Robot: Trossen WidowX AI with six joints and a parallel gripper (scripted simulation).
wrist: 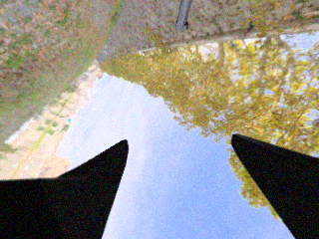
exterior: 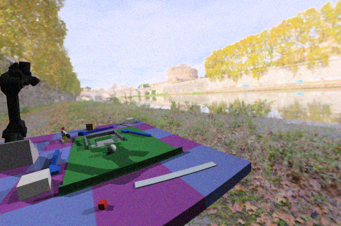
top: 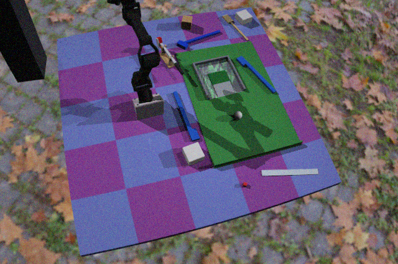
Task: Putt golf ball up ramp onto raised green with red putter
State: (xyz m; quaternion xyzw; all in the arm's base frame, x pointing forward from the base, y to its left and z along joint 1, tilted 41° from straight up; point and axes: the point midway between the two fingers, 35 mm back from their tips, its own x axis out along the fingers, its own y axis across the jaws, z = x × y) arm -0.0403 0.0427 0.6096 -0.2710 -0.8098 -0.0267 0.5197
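My gripper tip is now 260 mm short of the tan stand, 130 mm to the left of it and 500 mm above it. The rest, counted from my gripper tip: white golf ball 570 mm ahead, 560 mm to the right, 510 mm below; green mat 590 mm ahead, 430 mm to the right, 530 mm below; brown cube 410 mm ahead, 140 mm to the left, 500 mm below.
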